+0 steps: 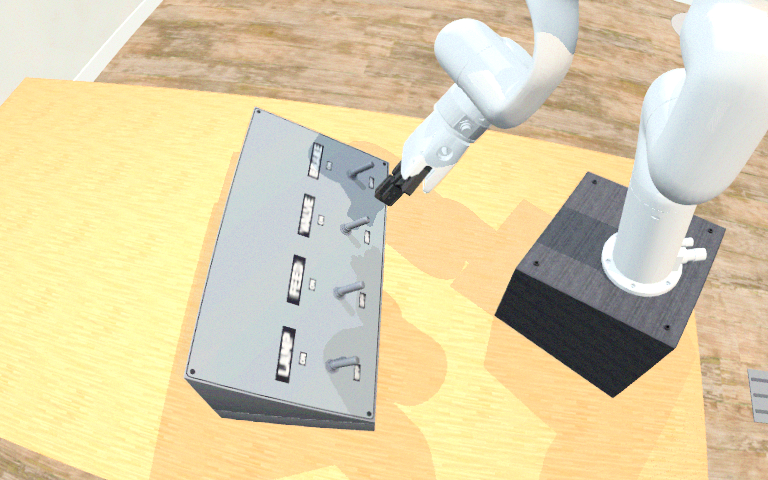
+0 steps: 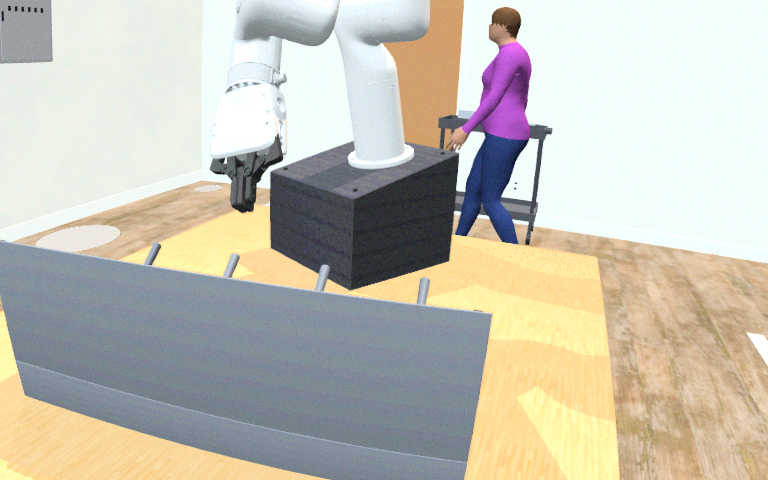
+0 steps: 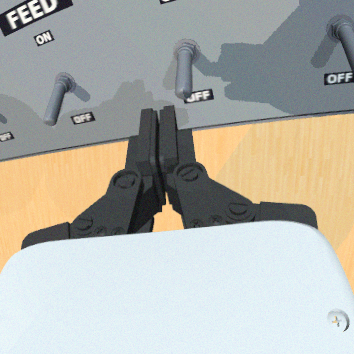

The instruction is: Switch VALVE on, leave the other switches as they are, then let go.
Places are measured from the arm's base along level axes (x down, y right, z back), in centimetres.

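Pixels of known places: gripper, fingertip midpoint: (image 1: 382, 198) (image 2: 242, 209) (image 3: 162, 130); arm's base, origin of the base link: (image 1: 641, 263) (image 2: 381, 158).
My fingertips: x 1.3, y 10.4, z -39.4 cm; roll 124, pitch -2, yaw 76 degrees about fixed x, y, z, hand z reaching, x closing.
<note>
For each thing: its top centre in the pictures, then the offset to it from my fingertips. Level surfaces: height alone.
- VALVE lever, middle of its top: (image 3: 177, 68) (image 2: 229, 256) (image 1: 356, 217) dz -3.9, dx +5.0, dy +0.1 cm
- BRAKE lever, middle of its top: (image 2: 150, 245) (image 1: 362, 161) dz -3.9, dx +5.0, dy +12.0 cm
- FEED lever, middle of its top: (image 3: 42, 101) (image 2: 321, 268) (image 1: 350, 282) dz -4.0, dx +5.0, dy -12.0 cm
- LAMP lever, middle of its top: (image 2: 423, 281) (image 1: 344, 358) dz -4.0, dx +5.0, dy -24.0 cm
- table, its level: dx +18.2 cm
The grey sloped switch panel (image 1: 237, 237) (image 2: 249, 350) (image 3: 115, 60) stands on the table. The VALVE lever (image 1: 355, 224) (image 2: 231, 266) (image 3: 184, 75) tilts to its OFF label. The BRAKE lever (image 1: 361, 169) (image 2: 152, 254) (image 3: 346, 45), the FEED lever (image 1: 348, 289) (image 2: 322, 278) (image 3: 57, 100) and the LAMP lever (image 1: 342, 363) (image 2: 423, 290) also lean to the OFF side. My gripper (image 1: 387, 195) (image 2: 242, 208) (image 3: 162, 130) is shut and empty. Its fingertips are near the panel's OFF-side edge, raised and apart from the VALVE lever.
The dark base block (image 1: 555, 316) (image 2: 311, 226) carries the arm on the OFF side of the panel. A person in a purple top (image 2: 509, 96) stands beyond the table (image 1: 113, 226) (image 2: 543, 362), beside a dark cart (image 2: 538, 169).
</note>
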